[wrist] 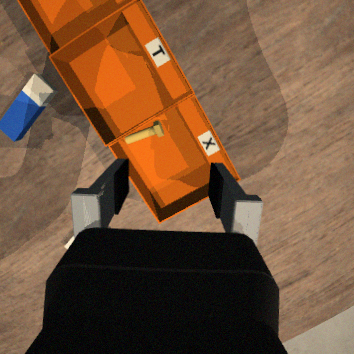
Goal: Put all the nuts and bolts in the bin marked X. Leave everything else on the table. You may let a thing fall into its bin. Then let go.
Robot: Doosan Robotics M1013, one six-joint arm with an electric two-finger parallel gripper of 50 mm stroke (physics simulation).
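Places are measured from the arm's base along level axes (x ahead, y left, z up), in millimetres.
Pixels of known places: gripper, between the fingertips: (pixel 168 177).
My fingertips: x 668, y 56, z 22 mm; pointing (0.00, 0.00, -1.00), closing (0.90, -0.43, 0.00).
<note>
Behind a point stands the place of what it marks.
A brass-coloured bolt (pixel 145 133) @[z -64, x 654, y 80 mm] lies inside the orange bin marked X (pixel 161 214) @[z -55, x 637, y 4 mm], near the wall it shares with the bin marked T, its head towards the X label. My gripper (pixel 168 177) @[z 22, x 668, y 56 mm] is open and empty, above the near end of the X bin, with its fingers wide apart. The bolt is ahead of the fingertips and clear of them. No other nut or bolt shows in the wrist view.
The orange bin marked T (pixel 79 101) @[z -37, x 619, y 126 mm] adjoins the X bin, and part of another orange bin (pixel 36 26) @[z -46, x 610, y 198 mm] shows beyond it. A blue and white eraser (pixel 25 109) @[z -67, x 558, y 146 mm] lies on the table left of the bins. A small white piece (pixel 69 243) @[z -73, x 525, y 3 mm] shows beside the gripper's body, mostly hidden.
</note>
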